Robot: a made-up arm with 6 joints.
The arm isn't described. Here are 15 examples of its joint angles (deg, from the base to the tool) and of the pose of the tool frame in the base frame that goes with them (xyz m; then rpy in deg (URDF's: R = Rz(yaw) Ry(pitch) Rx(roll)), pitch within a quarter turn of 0, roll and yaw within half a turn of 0).
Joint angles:
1: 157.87 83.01 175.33 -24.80 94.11 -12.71
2: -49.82 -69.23 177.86 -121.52 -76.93 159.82
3: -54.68 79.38 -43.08 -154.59 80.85 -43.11
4: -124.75 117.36 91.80 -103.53 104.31 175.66
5: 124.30 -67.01 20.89 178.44 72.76 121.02
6: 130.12 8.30 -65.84 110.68 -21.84 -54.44
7: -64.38 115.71 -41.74 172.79 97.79 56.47
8: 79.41 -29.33 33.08 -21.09 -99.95 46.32
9: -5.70 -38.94 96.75 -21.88 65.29 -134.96
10: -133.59 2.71 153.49 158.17 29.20 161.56
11: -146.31 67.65 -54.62 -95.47 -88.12 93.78
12: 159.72 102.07 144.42 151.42 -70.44 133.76
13: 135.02 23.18 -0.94 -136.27 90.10 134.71
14: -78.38 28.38 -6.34 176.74 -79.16 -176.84
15: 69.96 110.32 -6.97 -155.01 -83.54 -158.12
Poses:
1: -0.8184 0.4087 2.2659 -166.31 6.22 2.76
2: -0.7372 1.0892 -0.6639 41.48 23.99 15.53
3: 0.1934 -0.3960 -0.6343 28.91 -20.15 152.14
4: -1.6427 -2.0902 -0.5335 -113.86 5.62 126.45
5: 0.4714 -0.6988 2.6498 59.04 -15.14 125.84
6: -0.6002 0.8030 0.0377 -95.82 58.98 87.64
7: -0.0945 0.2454 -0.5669 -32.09 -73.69 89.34
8: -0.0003 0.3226 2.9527 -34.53 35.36 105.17
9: -1.9718 0.1397 2.3831 -28.74 18.13 -164.83
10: 0.9592 0.9634 2.4613 -126.88 -55.22 27.86
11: -0.3438 -0.4301 -0.4831 118.44 4.51 -59.94
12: -2.1349 0.8696 1.6582 -174.02 -56.83 35.20
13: -1.4062 1.5694 0.9909 -77.72 41.21 21.78
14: 0.4439 -2.2053 0.8994 0.59 -44.34 -82.86
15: 0.2022 0.7601 -1.4460 -8.84 30.86 99.24
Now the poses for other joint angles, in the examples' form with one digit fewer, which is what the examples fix.
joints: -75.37 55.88 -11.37 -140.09 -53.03 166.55
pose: 0.596 -1.942 -0.279 -1.7 18.5 -42.6
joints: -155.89 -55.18 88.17 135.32 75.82 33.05
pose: 1.994 0.767 2.138 94.8 -44.4 -83.4
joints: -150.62 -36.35 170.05 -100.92 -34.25 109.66
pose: 1.782 0.897 0.521 153.2 27.6 -9.2
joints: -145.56 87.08 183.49 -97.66 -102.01 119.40
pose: -0.683 -0.666 2.145 -125.9 12.8 -49.3
